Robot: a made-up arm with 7 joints. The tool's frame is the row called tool.
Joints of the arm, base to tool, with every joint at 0 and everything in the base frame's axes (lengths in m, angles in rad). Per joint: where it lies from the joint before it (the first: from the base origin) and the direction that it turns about. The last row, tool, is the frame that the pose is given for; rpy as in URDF.
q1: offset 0 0 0.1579 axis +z
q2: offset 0 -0.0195 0.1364 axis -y
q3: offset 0 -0.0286 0.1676 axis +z
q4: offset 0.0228 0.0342 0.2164 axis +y
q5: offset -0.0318 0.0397 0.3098 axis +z
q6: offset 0 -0.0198 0.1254 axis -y
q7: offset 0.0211 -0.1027 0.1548 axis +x
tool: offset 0 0 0 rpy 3.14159 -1.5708 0
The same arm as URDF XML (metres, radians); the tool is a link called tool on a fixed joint. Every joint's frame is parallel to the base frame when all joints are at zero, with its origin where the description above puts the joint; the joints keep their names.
<robot name="arm">
  <joint name="tool_fixed" type="fixed">
    <parent link="link7"/>
    <child link="tool"/>
    <origin xyz="0 0 0" rpy="3.1416 -1.5708 0"/>
  </joint>
  <joint name="q7" type="continuous">
    <parent link="link6"/>
    <child link="link7"/>
    <origin xyz="0.0211 -0.1027 0.1548"/>
    <axis xyz="1 0 0"/>
  </joint>
  <joint name="q6" type="continuous">
    <parent link="link5"/>
    <child link="link6"/>
    <origin xyz="0 -0.0198 0.1254"/>
    <axis xyz="0 -1 0"/>
  </joint>
  <joint name="q5" type="continuous">
    <parent link="link4"/>
    <child link="link5"/>
    <origin xyz="-0.0318 0.0397 0.3098"/>
    <axis xyz="0 0 1"/>
  </joint>
  <joint name="q4" type="continuous">
    <parent link="link3"/>
    <child link="link4"/>
    <origin xyz="0.0228 0.0342 0.2164"/>
    <axis xyz="0 1 0"/>
  </joint>
  <joint name="q3" type="continuous">
    <parent link="link2"/>
    <child link="link3"/>
    <origin xyz="0 -0.0286 0.1676"/>
    <axis xyz="0 0 1"/>
  </joint>
  <joint name="q2" type="continuous">
    <parent link="link1"/>
    <child link="link2"/>
    <origin xyz="0 -0.0195 0.1364"/>
    <axis xyz="0 -1 0"/>
  </joint>
  <joint name="q1" type="continuous">
    <parent link="base"/>
    <child link="link1"/>
    <origin xyz="0 0 0.1579"/>
    <axis xyz="0 0 1"/>
  </joint>
  <link name="base"/>
  <link name="link1"/>
  <link name="link2"/>
  <link name="link3"/>
  <link name="link4"/>
  <link name="link5"/>
  <link name="link6"/>
  <link name="link7"/>
  <link name="tool"/>
</robot>

